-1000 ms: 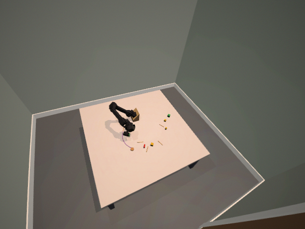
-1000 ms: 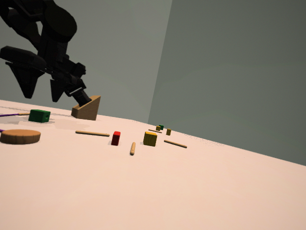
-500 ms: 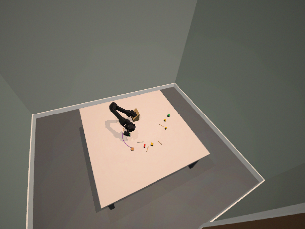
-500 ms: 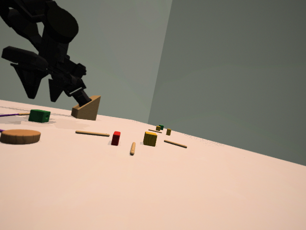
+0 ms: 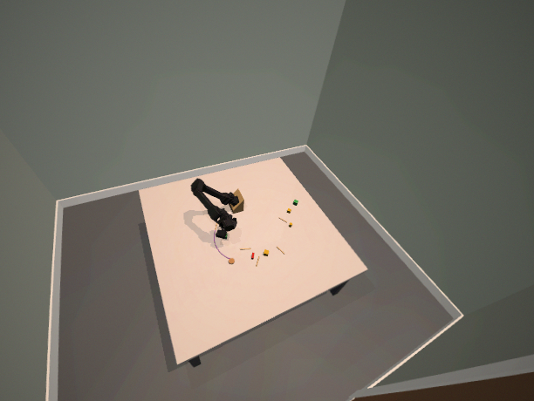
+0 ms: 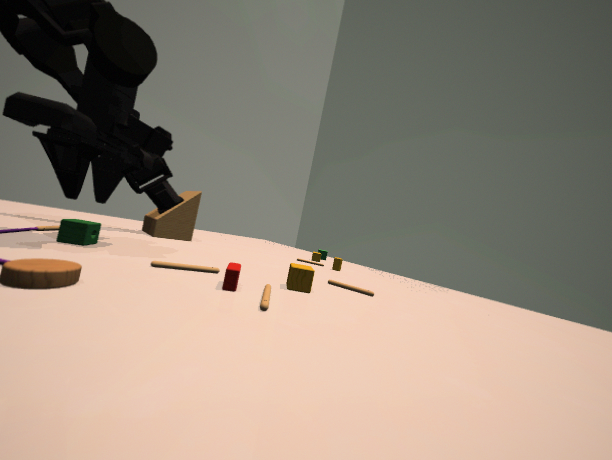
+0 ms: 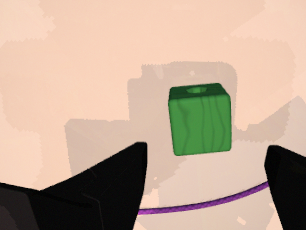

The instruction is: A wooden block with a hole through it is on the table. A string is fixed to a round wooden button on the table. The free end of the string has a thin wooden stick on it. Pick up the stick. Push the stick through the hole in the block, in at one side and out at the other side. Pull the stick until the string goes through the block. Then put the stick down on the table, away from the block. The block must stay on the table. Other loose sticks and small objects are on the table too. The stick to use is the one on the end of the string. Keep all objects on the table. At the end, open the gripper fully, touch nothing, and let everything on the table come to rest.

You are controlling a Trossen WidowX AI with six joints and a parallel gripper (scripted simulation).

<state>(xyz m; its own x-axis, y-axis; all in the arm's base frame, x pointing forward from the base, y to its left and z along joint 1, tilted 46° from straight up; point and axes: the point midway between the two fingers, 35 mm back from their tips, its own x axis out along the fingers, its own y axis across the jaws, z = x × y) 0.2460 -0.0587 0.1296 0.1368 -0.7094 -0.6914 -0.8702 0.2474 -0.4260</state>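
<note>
The green block is 40 mm below my gripper tip. The rest, counted from my gripper tip: red block: 200 mm ahead, 150 mm to the left, 50 mm below; then thin wooden stick: 100 mm behind, 60 mm below, 50 mm to the right; then round wooden button: 200 mm ahead, 50 mm below.
</note>
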